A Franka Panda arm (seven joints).
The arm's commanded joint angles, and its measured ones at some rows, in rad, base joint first. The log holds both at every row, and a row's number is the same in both.
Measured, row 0:
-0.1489 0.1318 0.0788 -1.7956 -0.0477 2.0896 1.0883
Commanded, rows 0 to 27:
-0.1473 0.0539 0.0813 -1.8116 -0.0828 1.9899 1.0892
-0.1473 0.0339 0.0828 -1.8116 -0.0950 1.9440 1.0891
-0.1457 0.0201 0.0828 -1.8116 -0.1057 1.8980 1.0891
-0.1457 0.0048 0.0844 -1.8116 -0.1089 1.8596 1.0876
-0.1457 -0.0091 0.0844 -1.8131 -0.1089 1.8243 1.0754
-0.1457 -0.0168 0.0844 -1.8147 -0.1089 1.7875 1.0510
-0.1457 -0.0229 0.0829 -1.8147 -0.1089 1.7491 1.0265
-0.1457 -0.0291 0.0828 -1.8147 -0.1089 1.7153 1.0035
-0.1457 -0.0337 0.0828 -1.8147 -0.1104 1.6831 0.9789
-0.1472 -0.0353 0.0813 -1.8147 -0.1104 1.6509 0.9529
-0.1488 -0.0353 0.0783 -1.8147 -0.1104 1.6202 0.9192
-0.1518 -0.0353 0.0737 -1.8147 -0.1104 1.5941 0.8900
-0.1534 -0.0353 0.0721 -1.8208 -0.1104 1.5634 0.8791
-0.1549 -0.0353 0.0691 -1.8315 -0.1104 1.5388 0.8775
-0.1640 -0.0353 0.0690 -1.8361 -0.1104 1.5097 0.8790
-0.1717 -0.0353 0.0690 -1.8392 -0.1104 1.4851 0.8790
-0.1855 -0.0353 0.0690 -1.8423 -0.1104 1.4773 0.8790
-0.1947 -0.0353 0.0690 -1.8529 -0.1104 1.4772 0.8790
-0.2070 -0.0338 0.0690 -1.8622 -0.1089 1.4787 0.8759
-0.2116 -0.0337 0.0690 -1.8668 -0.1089 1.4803 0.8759
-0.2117 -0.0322 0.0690 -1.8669 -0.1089 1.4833 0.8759
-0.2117 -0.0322 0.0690 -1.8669 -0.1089 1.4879 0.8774
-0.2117 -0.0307 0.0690 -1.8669 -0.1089 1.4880 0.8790
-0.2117 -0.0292 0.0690 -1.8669 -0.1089 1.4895 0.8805
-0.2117 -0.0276 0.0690 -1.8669 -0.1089 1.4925 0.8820
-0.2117 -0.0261 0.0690 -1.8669 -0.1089 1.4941 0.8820
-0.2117 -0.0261 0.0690 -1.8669 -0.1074 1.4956 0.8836
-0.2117 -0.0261 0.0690 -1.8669 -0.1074 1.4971 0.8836
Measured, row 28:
-0.2093 -0.0179 0.0636 -1.8602 -0.0952 1.4945 0.8905
